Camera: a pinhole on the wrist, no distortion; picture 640 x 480 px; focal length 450.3 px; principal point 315.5 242.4 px. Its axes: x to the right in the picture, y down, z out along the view. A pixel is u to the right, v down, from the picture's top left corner.
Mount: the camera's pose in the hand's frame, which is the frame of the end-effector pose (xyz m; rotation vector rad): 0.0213 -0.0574 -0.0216 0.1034 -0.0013 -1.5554
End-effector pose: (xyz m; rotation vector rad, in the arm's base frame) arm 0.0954 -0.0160 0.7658 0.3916 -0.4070 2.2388
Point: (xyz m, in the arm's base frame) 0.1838 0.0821 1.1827
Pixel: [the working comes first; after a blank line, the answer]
In the camera's frame: 0.1167 0.1807 0.3662

459.0 464.7
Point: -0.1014 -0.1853 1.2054
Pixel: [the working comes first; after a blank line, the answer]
In the camera's frame: -0.2693 0.2003 0.4294

33.1 452.4
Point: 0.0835 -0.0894 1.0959
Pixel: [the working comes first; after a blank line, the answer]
In the camera's frame: -0.0803 0.0949 0.3370

208.3 369.1
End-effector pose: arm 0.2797 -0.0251 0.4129 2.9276 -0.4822 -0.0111
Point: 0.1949 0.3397 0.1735
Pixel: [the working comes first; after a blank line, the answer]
In the camera's frame: 0.2800 -0.2127 0.2317

outside the picture
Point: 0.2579 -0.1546 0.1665
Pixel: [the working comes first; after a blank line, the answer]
In the camera's frame: -0.1609 0.0152 0.2769

53.9 267.1
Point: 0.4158 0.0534 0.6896
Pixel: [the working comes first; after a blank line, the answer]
In the camera's frame: 0.0301 0.0700 -0.2730

behind the camera
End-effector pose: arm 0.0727 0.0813 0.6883 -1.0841 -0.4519 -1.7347
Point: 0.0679 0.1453 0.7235
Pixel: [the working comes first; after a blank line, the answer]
In the camera's frame: -0.0251 -0.0209 0.0840

181.1 130.6
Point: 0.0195 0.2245 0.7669
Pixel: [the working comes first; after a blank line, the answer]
In the camera's frame: 0.0557 -0.0207 0.1470

486.1 178.9
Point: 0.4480 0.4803 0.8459
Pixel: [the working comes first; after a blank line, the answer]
In the camera's frame: -0.2274 -0.1064 0.5567

131.6 156.3
